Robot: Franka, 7 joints.
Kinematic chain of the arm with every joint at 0, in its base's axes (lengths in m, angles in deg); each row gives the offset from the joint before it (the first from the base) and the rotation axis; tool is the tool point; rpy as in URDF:
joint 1: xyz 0 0 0.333 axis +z
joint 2: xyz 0 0 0 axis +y
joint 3: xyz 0 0 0.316 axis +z
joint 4: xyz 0.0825 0 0 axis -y
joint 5: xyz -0.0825 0 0.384 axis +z
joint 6: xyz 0 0 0 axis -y
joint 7: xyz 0.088 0 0 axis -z
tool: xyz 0 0 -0.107 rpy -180 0 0
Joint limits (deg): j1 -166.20..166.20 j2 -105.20..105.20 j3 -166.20..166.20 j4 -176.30..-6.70 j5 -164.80..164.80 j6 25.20..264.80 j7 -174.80..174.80
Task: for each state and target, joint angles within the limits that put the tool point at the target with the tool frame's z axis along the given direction. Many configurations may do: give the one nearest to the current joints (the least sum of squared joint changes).
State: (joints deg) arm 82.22 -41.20 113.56 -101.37 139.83 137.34 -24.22
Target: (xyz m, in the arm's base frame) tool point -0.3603 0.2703 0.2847 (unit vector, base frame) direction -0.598 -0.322 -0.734
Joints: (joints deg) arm 53.22 -34.18 84.07 -143.81 89.92 108.83 -24.22
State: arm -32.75 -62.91 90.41 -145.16 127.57 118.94 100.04
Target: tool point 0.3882 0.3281 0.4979 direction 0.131 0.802 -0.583
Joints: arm -46.94 -52.87 64.07 -129.98 101.14 99.15 100.04
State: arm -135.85 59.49 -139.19 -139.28 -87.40 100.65 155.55
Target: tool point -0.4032 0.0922 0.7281 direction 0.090 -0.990 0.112
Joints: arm -159.82 100.03 -137.41 -109.11 -93.20 54.38 155.55
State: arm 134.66 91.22 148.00 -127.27 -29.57 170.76 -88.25
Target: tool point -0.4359 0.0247 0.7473 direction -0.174 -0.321 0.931
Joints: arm 138.71 105.20 139.99 -116.59 -68.47 198.25 -88.25
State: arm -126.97 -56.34 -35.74 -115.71 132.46 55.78 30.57
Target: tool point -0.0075 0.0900 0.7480 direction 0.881 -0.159 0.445
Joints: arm -149.97 -90.63 -27.22 -152.02 121.37 57.69 30.57
